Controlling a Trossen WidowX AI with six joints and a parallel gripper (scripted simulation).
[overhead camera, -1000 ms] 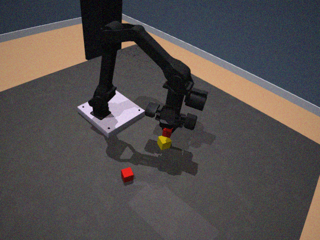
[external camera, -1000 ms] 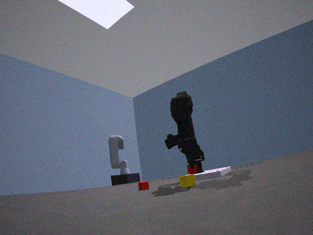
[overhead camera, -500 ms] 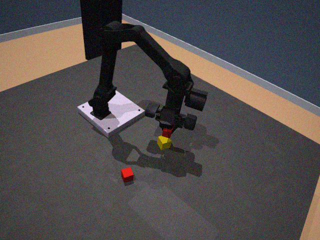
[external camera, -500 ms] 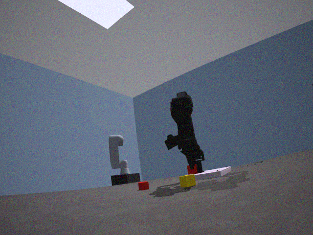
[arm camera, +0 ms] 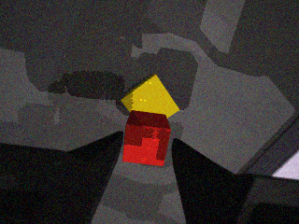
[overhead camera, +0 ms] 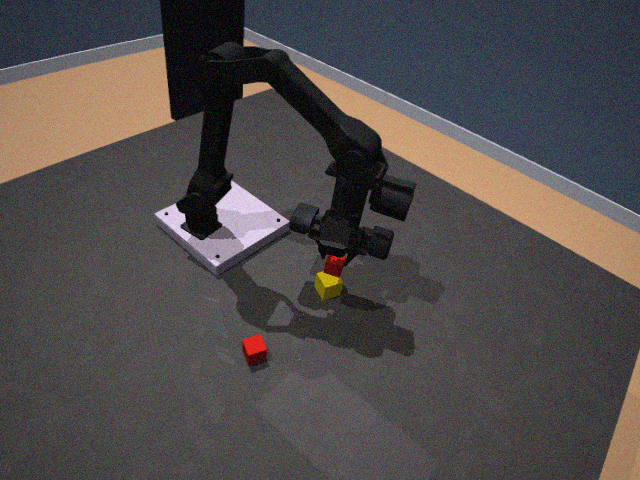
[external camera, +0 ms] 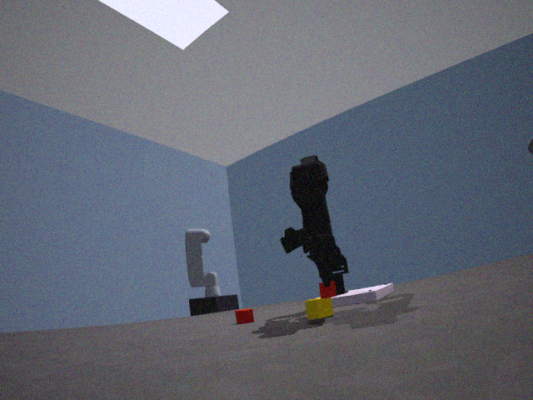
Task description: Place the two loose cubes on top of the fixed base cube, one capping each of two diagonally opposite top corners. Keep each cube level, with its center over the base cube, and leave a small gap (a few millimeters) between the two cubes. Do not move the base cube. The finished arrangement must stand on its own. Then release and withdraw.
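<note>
Right now my gripper tip is 1 cm short of the yellow cube, 2 cm to the left of it and 4 cm above it.
</note>
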